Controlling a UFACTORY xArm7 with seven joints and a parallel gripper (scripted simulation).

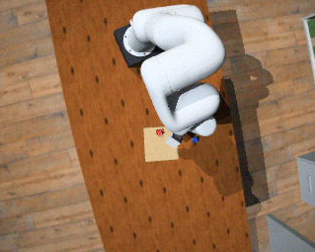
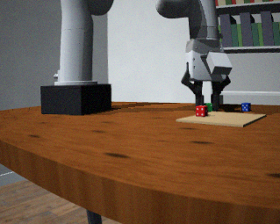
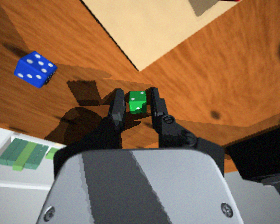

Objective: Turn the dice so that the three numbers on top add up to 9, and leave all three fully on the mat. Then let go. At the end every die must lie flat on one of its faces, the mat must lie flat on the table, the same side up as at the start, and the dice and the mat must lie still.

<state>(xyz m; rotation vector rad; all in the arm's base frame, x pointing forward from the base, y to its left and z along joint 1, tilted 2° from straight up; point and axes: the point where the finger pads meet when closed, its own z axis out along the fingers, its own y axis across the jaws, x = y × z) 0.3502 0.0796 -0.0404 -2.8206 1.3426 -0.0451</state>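
The green die lies 10 mm below my hand. Round my hand: red die (110 mm to the right, 20 mm ahead, 10 mm below); blue die (100 mm ahead, 20 mm to the left, 10 mm below); tan mat (120 mm to the right, 70 mm ahead, 20 mm below).
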